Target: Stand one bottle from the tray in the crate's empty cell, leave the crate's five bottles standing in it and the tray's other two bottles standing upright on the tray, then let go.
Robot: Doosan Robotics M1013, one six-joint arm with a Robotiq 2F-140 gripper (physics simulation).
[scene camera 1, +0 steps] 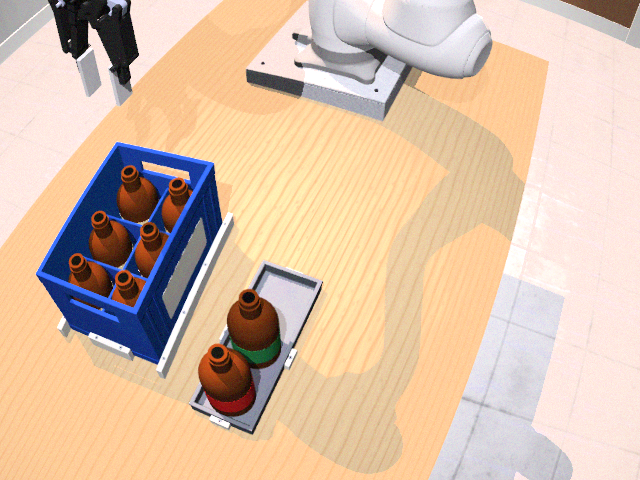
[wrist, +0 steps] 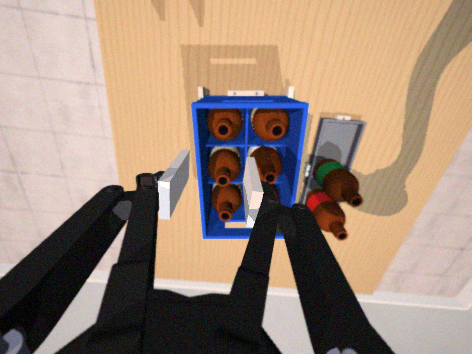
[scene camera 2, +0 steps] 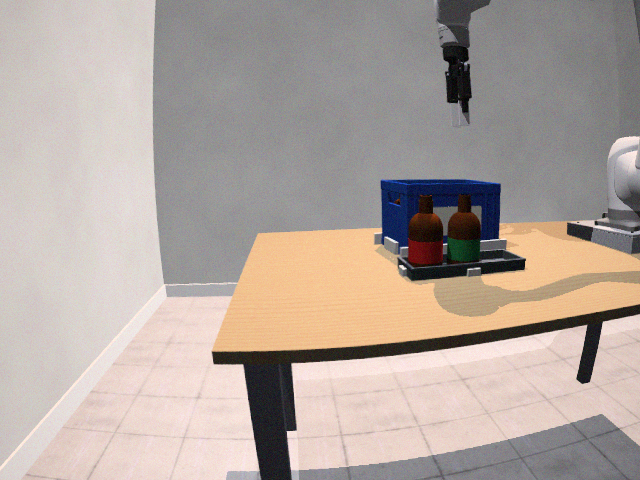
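Where they show: gripper, fingertip midpoint: (scene camera 1: 109, 94) (wrist: 217, 167) (scene camera 2: 460, 126); arm's base, link origin: (scene camera 1: 347, 52) (scene camera 2: 630, 226).
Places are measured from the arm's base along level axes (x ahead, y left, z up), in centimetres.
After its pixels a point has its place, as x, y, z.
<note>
The blue crate (scene camera 1: 124, 338) @[78.1, -2.7, 0.9] (scene camera 2: 397, 222) @[78.2, -3.6, 2.5] (wrist: 250, 105) @[51.9, -10.1, 12.3] stands on the table, and every one of its cells holds an upright brown bottle. The bottle at the far left in scene camera 1 (scene camera 1: 136, 200) @[58.4, -12.0, 6.7] stands in its corner cell. A green-labelled bottle (scene camera 1: 253, 330) @[69.7, 16.0, 6.5] (scene camera 2: 463, 232) @[69.0, 17.8, 3.5] (wrist: 341, 185) @[66.0, 12.7, 6.8] and a red-labelled bottle (scene camera 1: 225, 379) @[78.0, 16.2, 6.9] (scene camera 2: 425, 237) @[77.5, 18.2, 2.9] (wrist: 327, 213) @[74.1, 12.6, 5.9] stand upright on the grey tray (scene camera 1: 289, 289) @[55.9, 14.3, -4.7] (scene camera 2: 449, 270) @[72.7, 19.9, -3.7] (wrist: 340, 137) @[58.0, 15.0, -4.7]. My gripper (scene camera 1: 105, 87) @[56.6, -13.7, 27.8] (scene camera 2: 461, 118) @[56.6, -13.7, 27.8] (wrist: 217, 167) @[56.6, -13.7, 27.8] is partly open and empty, high above the crate and apart from all bottles. The lower bottle in the wrist view's right column is mostly hidden by a finger.
White rails (scene camera 1: 196, 294) @[64.4, 2.1, -2.7] run along the crate's lower edges. Small white stops (scene camera 1: 290, 358) @[67.2, 20.0, -3.7] sit against the tray. The arm's base (scene camera 1: 341, 98) @[13.0, 4.3, -2.4] (scene camera 2: 615, 238) @[13.0, 6.6, -2.1] stands on the wooden table (scene camera 1: 320, 170) @[30.7, 7.9, -5.2] (scene camera 2: 320, 289) @[98.6, 22.3, -5.2] beyond the crate and tray in scene camera 1.
</note>
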